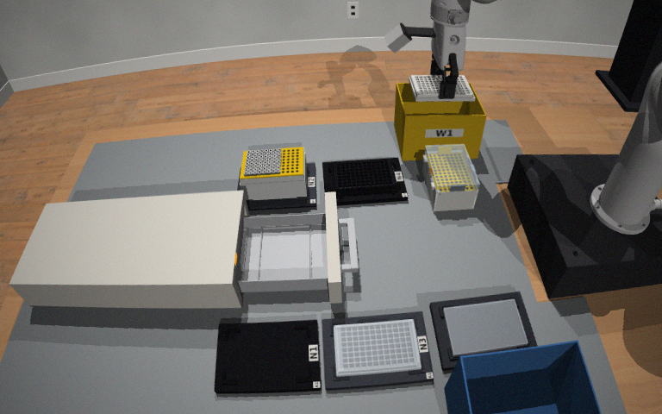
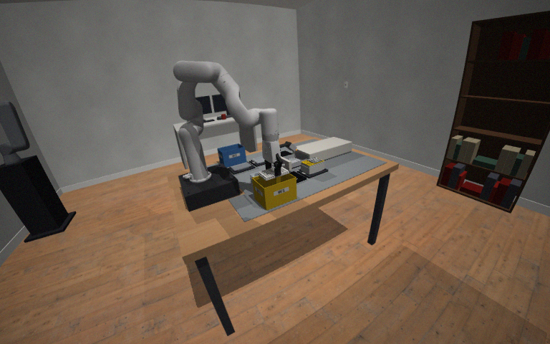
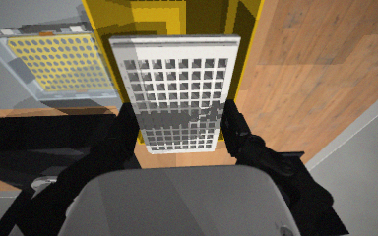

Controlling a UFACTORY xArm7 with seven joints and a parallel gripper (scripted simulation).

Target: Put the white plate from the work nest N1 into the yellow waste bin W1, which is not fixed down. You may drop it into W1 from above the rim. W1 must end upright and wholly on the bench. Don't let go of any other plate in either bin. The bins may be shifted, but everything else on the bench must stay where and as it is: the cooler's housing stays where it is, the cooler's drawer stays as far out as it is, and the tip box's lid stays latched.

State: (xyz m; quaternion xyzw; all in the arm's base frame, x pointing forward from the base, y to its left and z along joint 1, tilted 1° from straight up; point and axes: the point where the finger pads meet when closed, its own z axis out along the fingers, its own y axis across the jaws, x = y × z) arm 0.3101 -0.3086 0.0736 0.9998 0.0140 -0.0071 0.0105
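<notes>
Now: hand 1 cm above the white plate. The rest, counted from my hand: black plate (17 cm ahead, 14 cm below, 13 cm to the left); then tip box lid (16 cm to the left, 10 cm below); then yellow waste bin W1 (12 cm below).
</notes>
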